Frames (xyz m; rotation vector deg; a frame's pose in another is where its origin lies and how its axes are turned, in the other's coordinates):
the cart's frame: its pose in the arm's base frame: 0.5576 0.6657 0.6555 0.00 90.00 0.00
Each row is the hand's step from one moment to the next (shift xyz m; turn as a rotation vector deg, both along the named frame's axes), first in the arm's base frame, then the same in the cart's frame.
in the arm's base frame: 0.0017 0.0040 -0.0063 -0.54 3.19 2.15
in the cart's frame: 0.0063 0.0040 0.0017 -2.15 3.19 -0.54
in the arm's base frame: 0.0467 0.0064 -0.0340 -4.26 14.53 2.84
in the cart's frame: 0.0340 0.0064 0.0467 -2.84 14.53 -4.26
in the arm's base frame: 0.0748 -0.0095 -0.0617 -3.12 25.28 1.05
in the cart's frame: 0.0617 -0.0095 0.0748 -1.05 25.28 -3.12
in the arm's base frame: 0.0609 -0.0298 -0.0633 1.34 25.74 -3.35
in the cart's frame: 0.0633 -0.0298 0.0609 3.35 25.74 1.34
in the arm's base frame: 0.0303 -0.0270 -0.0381 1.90 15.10 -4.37
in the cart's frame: 0.0381 -0.0270 0.0303 4.37 15.10 1.90
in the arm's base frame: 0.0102 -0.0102 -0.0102 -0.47 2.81 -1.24
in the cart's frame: 0.0102 -0.0102 0.0102 1.24 2.81 -0.47
